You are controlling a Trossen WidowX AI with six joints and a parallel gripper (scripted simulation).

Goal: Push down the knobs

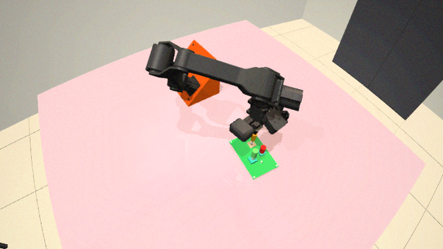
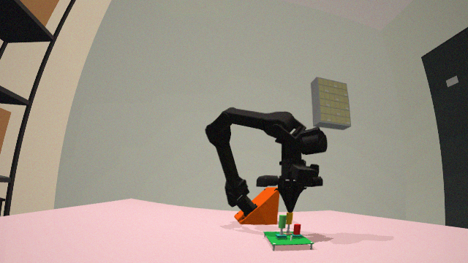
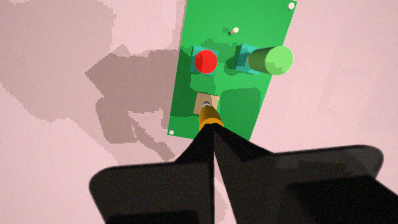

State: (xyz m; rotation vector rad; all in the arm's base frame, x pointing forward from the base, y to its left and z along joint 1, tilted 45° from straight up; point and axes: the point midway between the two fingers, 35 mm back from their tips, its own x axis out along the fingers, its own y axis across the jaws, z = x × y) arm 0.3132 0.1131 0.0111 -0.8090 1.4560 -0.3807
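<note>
The green knob is 50 mm ahead of my gripper tip, 30 mm to the right of it and 20 mm below it. Also, from my gripper tip: yellow knob (20 mm below).
</note>
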